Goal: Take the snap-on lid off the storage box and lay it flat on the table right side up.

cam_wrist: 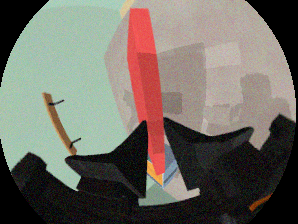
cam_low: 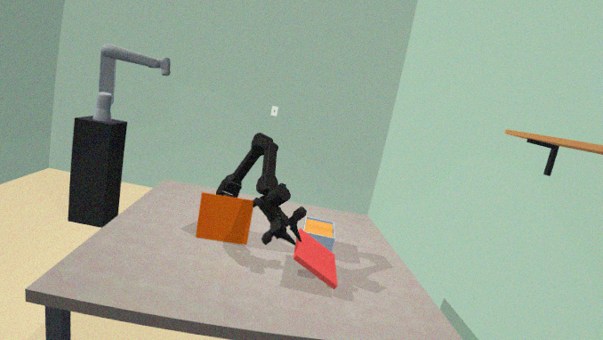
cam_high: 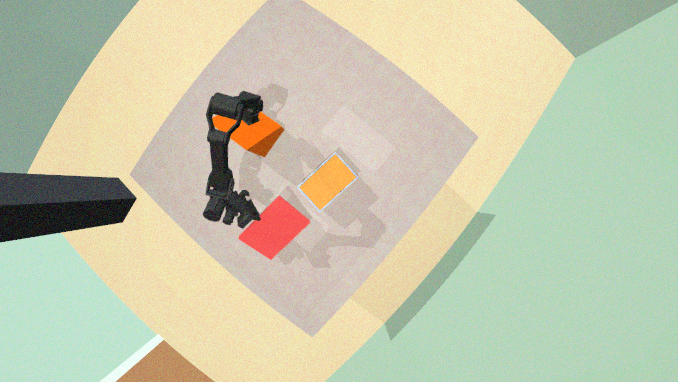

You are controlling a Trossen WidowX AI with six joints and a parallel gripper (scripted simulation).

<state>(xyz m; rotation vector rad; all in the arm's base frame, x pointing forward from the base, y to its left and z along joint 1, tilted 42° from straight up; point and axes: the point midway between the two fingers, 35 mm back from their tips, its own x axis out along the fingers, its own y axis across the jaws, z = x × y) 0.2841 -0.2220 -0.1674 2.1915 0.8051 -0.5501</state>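
Right now the red lid is 7 cm ahead of my gripper tip, 1 cm to the right of it and 3 cm below it. Round my gripper tip: storage box (12 cm ahead, 29 cm to the left, 7 cm below).
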